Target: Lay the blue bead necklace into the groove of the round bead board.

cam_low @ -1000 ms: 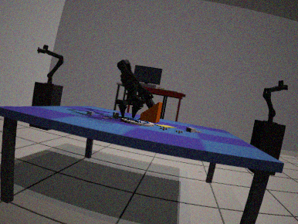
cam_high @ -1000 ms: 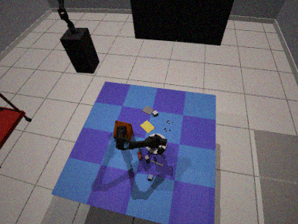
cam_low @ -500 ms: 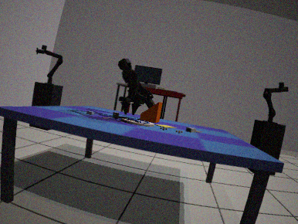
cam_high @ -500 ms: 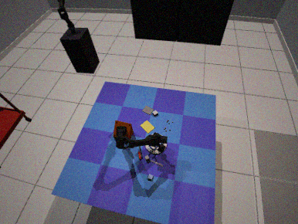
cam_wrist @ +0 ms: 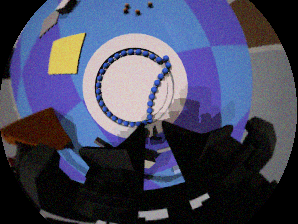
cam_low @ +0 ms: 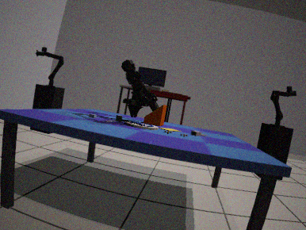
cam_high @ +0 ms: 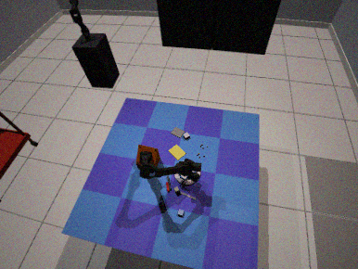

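Right now the round white bead board is 6 cm to the left of my gripper tip and 4 cm below it. Also, from my gripper tip: red-handled tool 13 cm behind, 6 cm to the right, 4 cm below; small cube 1 cm behind, 25 cm to the right, 4 cm below; thin pale stick 3 cm ahead, 12 cm to the right, 4 cm below.
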